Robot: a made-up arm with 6 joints.
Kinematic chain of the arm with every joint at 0, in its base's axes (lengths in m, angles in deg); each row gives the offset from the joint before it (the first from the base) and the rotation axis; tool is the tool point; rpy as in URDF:
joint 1: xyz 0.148 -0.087 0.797 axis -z
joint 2: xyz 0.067 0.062 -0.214 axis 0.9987 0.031 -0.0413
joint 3: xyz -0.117 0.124 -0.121 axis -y
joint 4: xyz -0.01 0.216 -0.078 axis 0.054 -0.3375 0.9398
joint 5: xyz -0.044 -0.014 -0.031 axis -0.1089 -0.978 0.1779
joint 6: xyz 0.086 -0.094 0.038 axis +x
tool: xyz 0.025 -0.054 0.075 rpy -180 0 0
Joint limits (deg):
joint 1: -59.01..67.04
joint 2: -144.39..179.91
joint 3: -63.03..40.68
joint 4: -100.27..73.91
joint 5: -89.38..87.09
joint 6: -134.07..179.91
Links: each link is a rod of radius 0.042 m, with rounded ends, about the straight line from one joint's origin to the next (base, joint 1, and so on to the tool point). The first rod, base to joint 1, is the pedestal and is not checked.
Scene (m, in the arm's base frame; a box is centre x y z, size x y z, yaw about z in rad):
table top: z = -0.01
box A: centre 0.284 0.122 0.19 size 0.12 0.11 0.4 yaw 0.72
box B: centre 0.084 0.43 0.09 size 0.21 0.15 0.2 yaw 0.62
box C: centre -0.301 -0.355 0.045 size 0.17 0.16 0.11 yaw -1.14
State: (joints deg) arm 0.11 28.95 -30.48 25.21 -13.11 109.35
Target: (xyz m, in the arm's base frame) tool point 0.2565 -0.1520 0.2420
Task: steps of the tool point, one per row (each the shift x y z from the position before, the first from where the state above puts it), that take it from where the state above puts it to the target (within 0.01 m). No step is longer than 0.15 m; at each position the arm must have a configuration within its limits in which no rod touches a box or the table.
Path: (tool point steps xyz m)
1: -0.0801 -0.0625 -0.0699
2: -0.0478 -0.0877 -0.0583
3: -0.0086 -0.0973 -0.0440
4: 0.0962 -0.0284 -0.0312
5: 0.0830 -0.0540 -0.0078
6: 0.0614 -0.0691 0.0138
7: 0.0366 -0.0725 0.0306

